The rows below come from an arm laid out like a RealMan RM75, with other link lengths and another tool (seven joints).
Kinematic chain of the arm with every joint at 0, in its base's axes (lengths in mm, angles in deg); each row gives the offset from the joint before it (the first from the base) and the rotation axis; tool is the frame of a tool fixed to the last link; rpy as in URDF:
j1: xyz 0 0 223.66 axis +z
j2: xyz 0 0 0 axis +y
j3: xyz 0 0 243.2 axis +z
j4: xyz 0 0 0 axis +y
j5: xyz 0 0 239.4 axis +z
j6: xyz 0 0 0 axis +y
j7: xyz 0 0 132.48 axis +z
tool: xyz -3 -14 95 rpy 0 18.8 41.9
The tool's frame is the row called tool.
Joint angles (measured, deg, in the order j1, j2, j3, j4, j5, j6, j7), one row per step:
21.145 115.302 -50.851 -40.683 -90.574 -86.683 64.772
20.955 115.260 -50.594 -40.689 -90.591 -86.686 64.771
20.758 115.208 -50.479 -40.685 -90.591 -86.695 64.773
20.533 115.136 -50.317 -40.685 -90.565 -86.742 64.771
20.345 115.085 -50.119 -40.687 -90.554 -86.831 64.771
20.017 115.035 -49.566 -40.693 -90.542 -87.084 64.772
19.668 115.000 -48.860 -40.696 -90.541 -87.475 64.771
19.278 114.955 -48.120 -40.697 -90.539 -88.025 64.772
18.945 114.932 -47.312 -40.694 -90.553 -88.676 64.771
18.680 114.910 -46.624 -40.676 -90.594 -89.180 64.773
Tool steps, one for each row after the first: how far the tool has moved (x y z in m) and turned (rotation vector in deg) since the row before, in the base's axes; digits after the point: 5 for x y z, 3 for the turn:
0.00189 -0.00031 0.00138 0.223 0.029 -0.294
0.00173 -0.00060 0.00083 0.107 -0.005 -0.244
0.00190 -0.00068 0.00124 0.153 0.023 -0.258
0.00153 -0.00064 0.00120 0.143 0.059 -0.207
0.00258 -0.00112 0.00270 0.355 0.238 -0.378
0.00256 -0.00143 0.00317 0.398 0.345 -0.364
0.00249 -0.00204 0.00330 0.346 0.410 -0.304
0.00189 -0.00207 0.00335 0.335 0.477 -0.200
0.00172 -0.00165 0.00275 0.289 0.368 -0.200

